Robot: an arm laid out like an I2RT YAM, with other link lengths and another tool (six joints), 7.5 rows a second.
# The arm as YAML. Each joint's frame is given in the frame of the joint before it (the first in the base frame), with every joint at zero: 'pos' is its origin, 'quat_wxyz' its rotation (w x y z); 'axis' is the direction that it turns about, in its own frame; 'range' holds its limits. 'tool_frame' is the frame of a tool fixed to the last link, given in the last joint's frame.
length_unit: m
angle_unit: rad
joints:
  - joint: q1
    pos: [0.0, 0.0, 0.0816]
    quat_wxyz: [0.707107, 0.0, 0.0, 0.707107]
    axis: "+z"
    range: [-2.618, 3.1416]
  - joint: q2
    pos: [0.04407, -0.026, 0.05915]
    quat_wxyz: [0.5, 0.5, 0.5, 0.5]
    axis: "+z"
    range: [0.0, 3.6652]
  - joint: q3
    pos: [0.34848, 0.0, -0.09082]
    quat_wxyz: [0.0, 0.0, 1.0, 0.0]
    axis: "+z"
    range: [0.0, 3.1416]
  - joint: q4
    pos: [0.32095, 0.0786, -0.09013]
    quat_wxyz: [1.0, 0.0, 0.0, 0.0]
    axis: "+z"
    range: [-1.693, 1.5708]
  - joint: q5
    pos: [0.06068, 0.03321, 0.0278]
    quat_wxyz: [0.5, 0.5, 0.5, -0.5]
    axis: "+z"
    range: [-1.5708, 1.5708]
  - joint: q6
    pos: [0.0, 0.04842, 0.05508]
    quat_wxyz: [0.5, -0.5, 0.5, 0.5]
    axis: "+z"
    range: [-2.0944, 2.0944]
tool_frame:
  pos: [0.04, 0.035, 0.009]
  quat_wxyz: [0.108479, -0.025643, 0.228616, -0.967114]
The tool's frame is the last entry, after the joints.
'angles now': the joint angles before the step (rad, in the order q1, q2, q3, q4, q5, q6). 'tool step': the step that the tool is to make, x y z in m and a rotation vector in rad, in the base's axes. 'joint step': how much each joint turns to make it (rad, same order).
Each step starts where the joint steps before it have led.
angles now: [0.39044 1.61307 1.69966 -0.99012 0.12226 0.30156]
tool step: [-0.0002 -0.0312 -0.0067 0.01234 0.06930 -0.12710]
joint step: [-0.06331 0.00105 -0.00024 -0.06852 0.00879 0.07325]
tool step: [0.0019 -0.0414 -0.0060 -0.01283 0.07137 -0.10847]
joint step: [-0.09607 0.00372 0.00017 -0.07046 0.00041 0.01455]
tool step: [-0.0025 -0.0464 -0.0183 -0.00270 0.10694 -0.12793]
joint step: [-0.10985 0.00467 -0.03297 -0.07108 -0.00611 0.02367]
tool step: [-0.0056 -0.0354 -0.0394 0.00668 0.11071 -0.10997]
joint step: [-0.08541 0.00005 -0.10649 -0.00676 -0.00572 0.02866]
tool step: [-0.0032 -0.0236 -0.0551 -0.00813 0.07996 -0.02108]
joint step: [-0.06142 0.00014 -0.16159 0.08657 -0.00306 -0.04120]
